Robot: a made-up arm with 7 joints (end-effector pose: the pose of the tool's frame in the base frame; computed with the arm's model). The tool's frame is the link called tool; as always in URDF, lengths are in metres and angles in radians. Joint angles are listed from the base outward.
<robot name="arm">
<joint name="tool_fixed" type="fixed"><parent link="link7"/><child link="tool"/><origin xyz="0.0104 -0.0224 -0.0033" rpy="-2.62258 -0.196 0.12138"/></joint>
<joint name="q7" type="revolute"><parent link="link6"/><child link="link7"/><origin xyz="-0.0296 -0.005 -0.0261"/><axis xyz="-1 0 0"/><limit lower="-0.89" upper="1.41"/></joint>
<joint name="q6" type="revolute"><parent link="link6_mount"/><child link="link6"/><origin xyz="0.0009 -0.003 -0.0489"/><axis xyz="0 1 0"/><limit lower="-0.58" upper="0.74"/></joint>
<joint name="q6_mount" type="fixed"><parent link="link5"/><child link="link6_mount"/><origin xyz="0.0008 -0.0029 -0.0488"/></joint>
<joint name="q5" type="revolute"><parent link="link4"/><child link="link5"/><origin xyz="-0.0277 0.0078 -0.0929"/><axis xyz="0 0 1"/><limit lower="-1.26" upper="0.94"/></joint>
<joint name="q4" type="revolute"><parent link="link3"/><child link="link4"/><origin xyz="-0.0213 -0.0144 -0.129"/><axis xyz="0 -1 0"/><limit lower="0.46" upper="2.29"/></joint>
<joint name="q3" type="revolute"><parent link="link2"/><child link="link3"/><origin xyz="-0.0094 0.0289 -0.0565"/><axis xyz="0 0 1"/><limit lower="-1.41" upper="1.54"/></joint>
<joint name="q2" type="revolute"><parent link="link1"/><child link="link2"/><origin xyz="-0.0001 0.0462 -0.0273"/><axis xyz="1 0 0"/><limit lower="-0.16" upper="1.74"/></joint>
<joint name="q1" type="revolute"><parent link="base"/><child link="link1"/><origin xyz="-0.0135 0.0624 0.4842"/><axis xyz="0 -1 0"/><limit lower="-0.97" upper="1.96"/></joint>
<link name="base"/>
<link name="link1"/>
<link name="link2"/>
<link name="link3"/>
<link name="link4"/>
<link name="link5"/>
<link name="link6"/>
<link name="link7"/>
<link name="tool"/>
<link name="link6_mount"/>
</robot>
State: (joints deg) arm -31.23 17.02 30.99 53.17 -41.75 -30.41 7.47
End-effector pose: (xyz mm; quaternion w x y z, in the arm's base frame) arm -97.7 278.9 123.8 0.3751 -0.7717 0.1889 -0.4776
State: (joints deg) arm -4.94 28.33 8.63 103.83 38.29 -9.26 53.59
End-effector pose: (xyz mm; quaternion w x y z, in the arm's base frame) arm 148.2 201.2 311.1 0.2501 0.5089 -0.0425 0.8226
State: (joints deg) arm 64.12 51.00 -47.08 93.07 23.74 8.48 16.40
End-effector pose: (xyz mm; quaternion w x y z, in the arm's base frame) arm 265.5 180.6 445.6 0.1109 -0.4330 0.2244 -0.8659
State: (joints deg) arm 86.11 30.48 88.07 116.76 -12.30 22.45 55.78
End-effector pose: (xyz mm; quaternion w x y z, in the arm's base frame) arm 38.8 356.4 505.1 0.2659 0.1573 -0.5142 -0.8001
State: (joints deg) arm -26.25 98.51 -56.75 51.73 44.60 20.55 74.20
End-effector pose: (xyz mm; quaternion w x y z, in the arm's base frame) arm -19.8 440.5 419.6 0.1305 -0.9508 0.0971 0.2638
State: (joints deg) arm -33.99 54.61 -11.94 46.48 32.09 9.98 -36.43
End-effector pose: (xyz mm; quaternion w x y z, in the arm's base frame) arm -82.0 386.6 203.5 0.7389 -0.6452 0.0206 -0.1933
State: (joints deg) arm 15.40 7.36 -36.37 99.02 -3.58 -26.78 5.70
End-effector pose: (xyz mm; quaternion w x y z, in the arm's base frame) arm 173.1 8.6 302.4 0.2222 0.3126 -0.0096 0.9235
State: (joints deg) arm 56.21 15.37 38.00 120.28 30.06 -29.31 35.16
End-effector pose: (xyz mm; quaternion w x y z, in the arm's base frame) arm 143.9 235.5 558.7 0.0003 -0.3731 0.1071 0.9216
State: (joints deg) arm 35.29 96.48 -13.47 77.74 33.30 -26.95 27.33
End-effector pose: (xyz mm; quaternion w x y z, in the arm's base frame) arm 148.5 359.5 537.6 0.3413 -0.3193 0.2770 -0.8395
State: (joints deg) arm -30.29 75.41 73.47 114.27 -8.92 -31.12 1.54
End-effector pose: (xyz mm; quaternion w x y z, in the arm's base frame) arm 131.2 279.5 564.1 0.4255 0.1244 0.3552 -0.8230
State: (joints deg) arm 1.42 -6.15 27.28 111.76 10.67 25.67 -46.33
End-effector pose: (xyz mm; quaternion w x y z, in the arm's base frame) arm 182.2 182.4 296.3 0.4500 -0.4361 -0.6336 -0.4537
